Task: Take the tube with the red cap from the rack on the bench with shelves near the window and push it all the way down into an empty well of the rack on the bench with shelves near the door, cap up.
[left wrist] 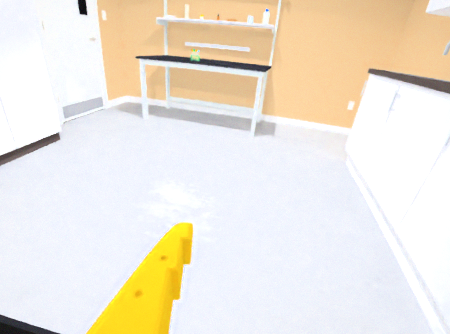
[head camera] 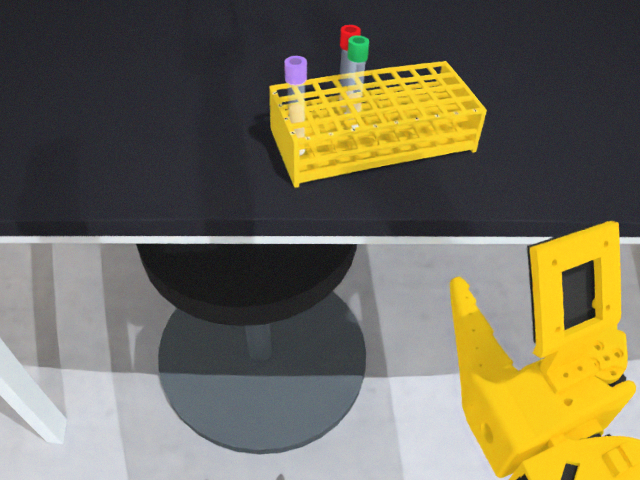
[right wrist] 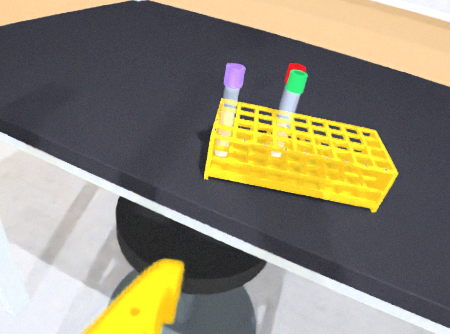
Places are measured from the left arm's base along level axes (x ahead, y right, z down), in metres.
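Pixels of known places: left hand at its tool point: (left wrist: 191, 238); right hand at its tool point: (head camera: 462, 285) (right wrist: 179, 285).
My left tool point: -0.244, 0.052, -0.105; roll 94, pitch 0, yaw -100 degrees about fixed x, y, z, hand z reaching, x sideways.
Observation:
Ahead of a thing's pixels: the offset from my left tool point to its top centre, as dx, dy, dz. "pt": to the spot under its first point. Level surfaces: height alone.
The tube with the red cap @[pt +0.785, +0.189, +0.006] (head camera: 348, 39) (right wrist: 295, 68) stands cap up at the far side of the yellow rack @[+0.766, +0.220, +0.061] (head camera: 283, 126) (right wrist: 290, 189), partly hidden by the tube with the green cap @[pt +0.763, +0.195, +0.005] (head camera: 358, 50) (right wrist: 297, 82). A tube with a purple cap @[pt +0.730, +0.135, +0.004] (head camera: 295, 71) (right wrist: 234, 76) stands at the rack's left end. My right gripper (head camera: 462, 289) (right wrist: 172, 270) is open and empty, in front of the bench edge, apart from the rack. My left gripper (left wrist: 185, 232) is open, with one notched jaw showing over floor. In the left wrist view a tiny rack (left wrist: 195, 56) stands on a distant shelved bench @[dz +0.119] (left wrist: 230, 65).
The near bench's dark top @[dz +0.118] (head camera: 129, 129) (right wrist: 125, 75) ends at a white front edge (head camera: 155, 240). A black round stool @[+0.932, +0.071, +0.397] (head camera: 248, 289) (right wrist: 200, 250) stands under it. White cabinets (left wrist: 400, 140) line the right of the left wrist view, and a white door (left wrist: 70, 60) stands left of the distant bench.

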